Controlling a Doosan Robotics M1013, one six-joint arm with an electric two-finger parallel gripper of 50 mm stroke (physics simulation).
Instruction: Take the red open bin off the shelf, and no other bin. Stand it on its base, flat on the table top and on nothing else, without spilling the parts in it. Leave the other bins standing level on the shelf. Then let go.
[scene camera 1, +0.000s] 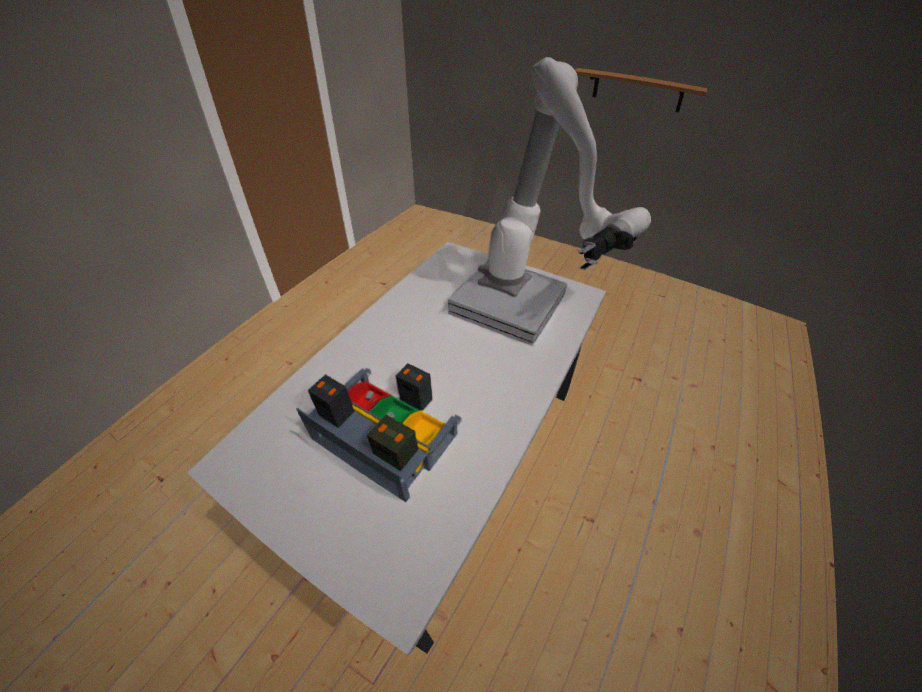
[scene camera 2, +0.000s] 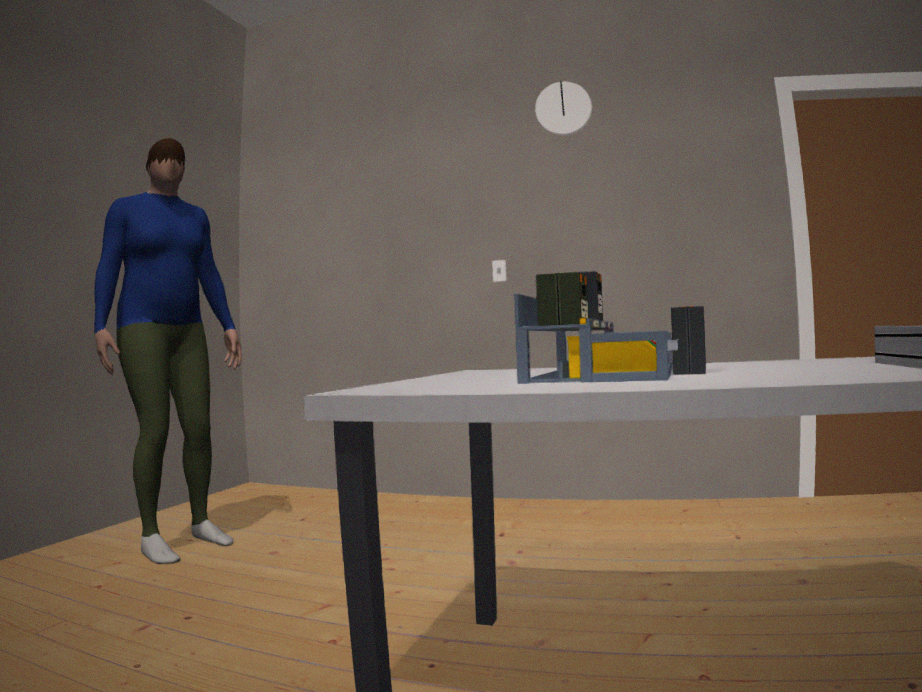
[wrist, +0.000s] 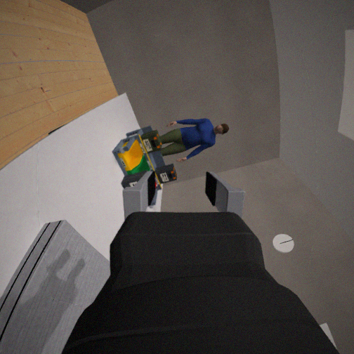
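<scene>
The red open bin stands on the blue-grey shelf, at the end of a row, with a small grey part in it. Beside it are the green bin in the middle and the yellow bin at the other end. In the wrist view the red bin is mostly hidden behind a dark box and the finger. My gripper is open and empty, high up beyond the robot's base, far from the shelf.
Two dark boxes stand on the shelf's top board. Another dark box stands on the white table in front of the bins. The grey base plinth is at the table's far end. A person stands beyond the table.
</scene>
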